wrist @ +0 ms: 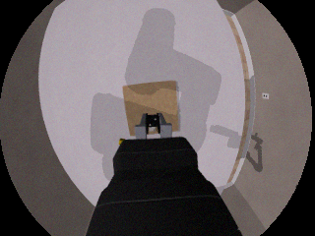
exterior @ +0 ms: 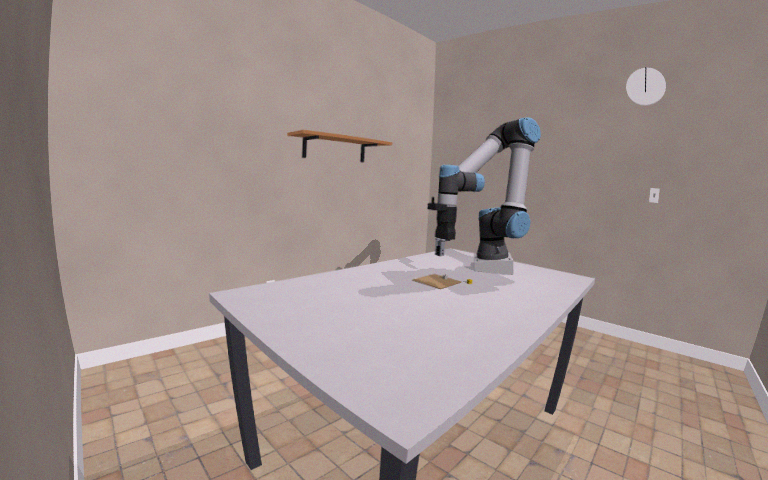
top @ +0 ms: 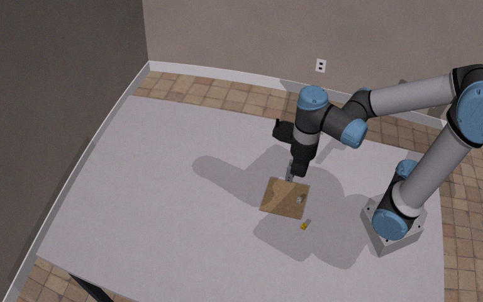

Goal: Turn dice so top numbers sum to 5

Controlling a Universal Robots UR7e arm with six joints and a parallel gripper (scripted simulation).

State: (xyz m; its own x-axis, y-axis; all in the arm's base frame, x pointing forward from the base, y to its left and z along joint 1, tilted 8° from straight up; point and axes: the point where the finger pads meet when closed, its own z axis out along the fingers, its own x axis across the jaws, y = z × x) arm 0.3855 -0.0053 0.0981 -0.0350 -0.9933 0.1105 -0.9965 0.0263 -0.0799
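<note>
The mat lies 12 cm below my hand. Round my hand: black die 1 cm below; white die 5 cm behind, 11 cm below; yellow die 9 cm behind, 10 cm to the left, 12 cm below.
</note>
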